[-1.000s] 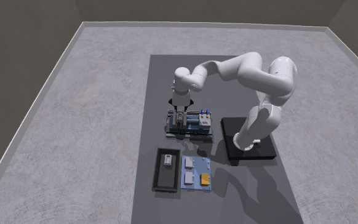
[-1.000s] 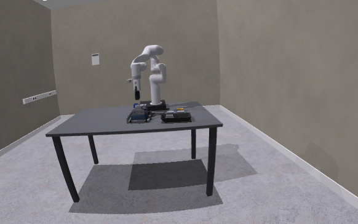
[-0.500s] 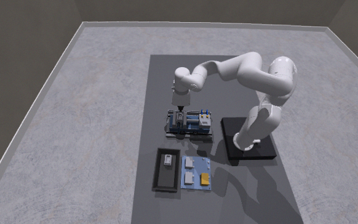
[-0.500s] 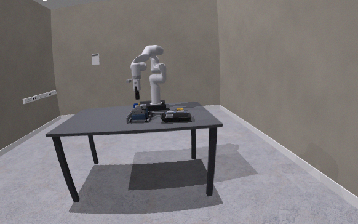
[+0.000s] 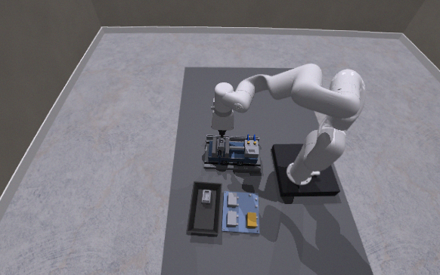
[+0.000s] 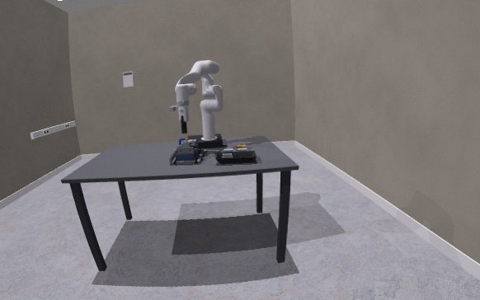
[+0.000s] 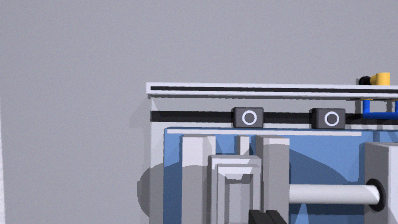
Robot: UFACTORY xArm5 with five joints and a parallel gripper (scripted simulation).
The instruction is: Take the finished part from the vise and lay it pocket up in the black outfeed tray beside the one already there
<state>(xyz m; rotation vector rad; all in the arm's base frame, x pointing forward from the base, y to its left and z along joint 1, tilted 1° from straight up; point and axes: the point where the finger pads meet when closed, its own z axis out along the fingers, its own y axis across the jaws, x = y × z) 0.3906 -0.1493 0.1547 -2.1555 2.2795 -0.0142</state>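
My gripper is now 16 cm above the blue vise, 6 cm past it and 1 cm to the right of it. Round my hand: blue plate 32 cm to the left, 19 cm below, 9 cm behind; brass block 37 cm to the left, 17 cm below, 13 cm behind; grey control box 16 cm behind, 12 cm below, 1 cm to the left.
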